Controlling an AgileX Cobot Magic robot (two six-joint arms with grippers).
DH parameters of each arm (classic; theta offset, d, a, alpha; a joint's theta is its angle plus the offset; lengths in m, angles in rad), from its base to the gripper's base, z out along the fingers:
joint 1: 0 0.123 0 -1.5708
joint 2: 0.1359 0 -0.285 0
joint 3: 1.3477 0 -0.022 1.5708
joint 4: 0 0.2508 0 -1.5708
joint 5: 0 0 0.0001 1.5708
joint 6: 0 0.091 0 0
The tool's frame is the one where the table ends.
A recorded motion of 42 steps. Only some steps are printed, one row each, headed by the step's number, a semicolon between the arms.
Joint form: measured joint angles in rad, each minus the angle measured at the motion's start. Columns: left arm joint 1, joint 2, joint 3, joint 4, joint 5, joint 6; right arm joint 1, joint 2, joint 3, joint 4, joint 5, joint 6.
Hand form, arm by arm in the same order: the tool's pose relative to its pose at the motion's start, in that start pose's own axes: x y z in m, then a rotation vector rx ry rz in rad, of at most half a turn. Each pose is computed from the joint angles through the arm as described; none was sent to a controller.
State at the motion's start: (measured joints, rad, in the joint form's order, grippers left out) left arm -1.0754 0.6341 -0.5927 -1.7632 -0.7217 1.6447; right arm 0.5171 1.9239 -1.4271 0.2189 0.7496 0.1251
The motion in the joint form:
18: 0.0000 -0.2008 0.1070 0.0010 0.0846 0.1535; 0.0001 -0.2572 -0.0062 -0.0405 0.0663 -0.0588
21: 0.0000 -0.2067 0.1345 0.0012 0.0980 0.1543; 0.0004 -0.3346 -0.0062 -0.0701 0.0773 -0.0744
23: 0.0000 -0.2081 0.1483 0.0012 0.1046 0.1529; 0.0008 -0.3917 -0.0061 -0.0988 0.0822 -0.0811
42: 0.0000 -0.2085 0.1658 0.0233 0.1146 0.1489; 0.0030 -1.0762 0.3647 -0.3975 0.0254 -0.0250
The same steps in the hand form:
18: 0.0140 0.0196 -0.0287 0.0904 -0.0869 0.0962; 0.0005 0.0146 -0.1062 -0.0268 -0.1903 -0.1238
21: 0.0221 0.0191 -0.0279 0.1020 -0.0724 0.1109; 0.0051 0.0163 -0.1375 -0.0176 -0.2575 -0.1673
23: 0.0263 0.0187 -0.0273 0.1077 -0.0637 0.1172; 0.0096 0.0168 -0.1604 -0.0047 -0.3111 -0.1971
42: 0.0307 0.0180 -0.0264 0.1140 -0.0651 0.1411; 0.1475 -0.0240 -0.2893 0.1708 -0.7149 -0.3108

